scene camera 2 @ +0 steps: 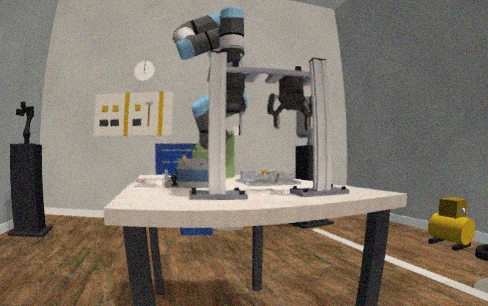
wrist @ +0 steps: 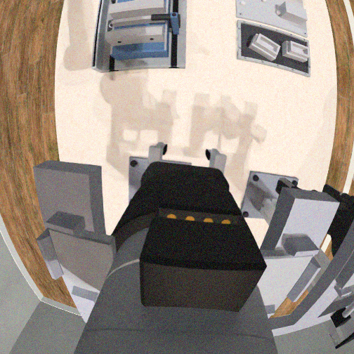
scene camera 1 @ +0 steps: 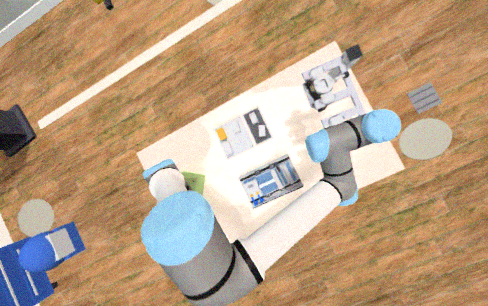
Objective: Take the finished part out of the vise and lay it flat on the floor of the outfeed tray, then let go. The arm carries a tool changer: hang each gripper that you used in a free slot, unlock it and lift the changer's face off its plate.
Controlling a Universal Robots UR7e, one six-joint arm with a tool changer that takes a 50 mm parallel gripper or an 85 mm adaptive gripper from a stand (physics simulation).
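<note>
The parallel gripper (scene camera 2: pixel 240 131) (wrist: pixel 187 152) hangs on the arm, pointing down, at the rail of the gripper stand (scene camera 2: pixel 217 130) (wrist: pixel 67 192). Its two fingers are apart, with nothing between them. Stand arms flank it in the wrist view; whether its plate rests in the slot or is locked is hidden. The vise (scene camera 1: pixel 270 181) (wrist: pixel 137 47) is blue and grey on the table; I cannot tell whether a part is in it. A dark tray (scene camera 1: pixel 254 129) (wrist: pixel 280 61) holds two light blocks. Beside it is a light grey tray (scene camera 1: pixel 240 142) (wrist: pixel 260 15); which is the outfeed tray is unclear.
A second, black adaptive gripper (scene camera 2: pixel 290 121) hangs in the stand beside the arm's gripper, near the right post (scene camera 2: pixel 320 125). An orange block (scene camera 1: pixel 221 134) is at the light grey tray. A green panel (scene camera 1: pixel 195 182) (scene camera 2: pixel 230 155) stands near the arm's base.
</note>
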